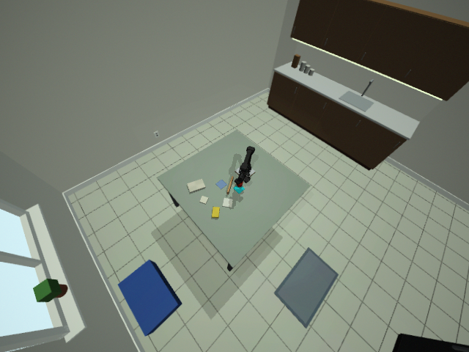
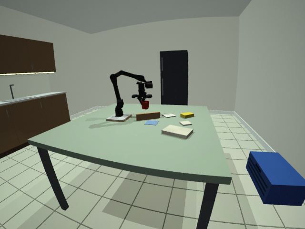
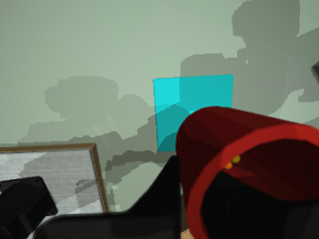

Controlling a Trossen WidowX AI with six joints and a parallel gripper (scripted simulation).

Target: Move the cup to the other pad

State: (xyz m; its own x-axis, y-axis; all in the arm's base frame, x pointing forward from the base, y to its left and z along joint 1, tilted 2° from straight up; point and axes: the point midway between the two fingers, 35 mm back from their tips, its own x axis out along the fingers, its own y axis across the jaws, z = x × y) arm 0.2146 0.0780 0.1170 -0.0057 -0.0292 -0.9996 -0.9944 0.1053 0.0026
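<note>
My gripper tip is 12 cm above the cyan pad and 3 cm short of it. Also, from my gripper tip: red cup: 3 cm ahead, 1 cm to the right; then blue pad: 19 cm to the right, 12 cm below, 12 cm ahead; then wooden bar: 10 cm to the right, 9 cm below, 8 cm ahead.
</note>
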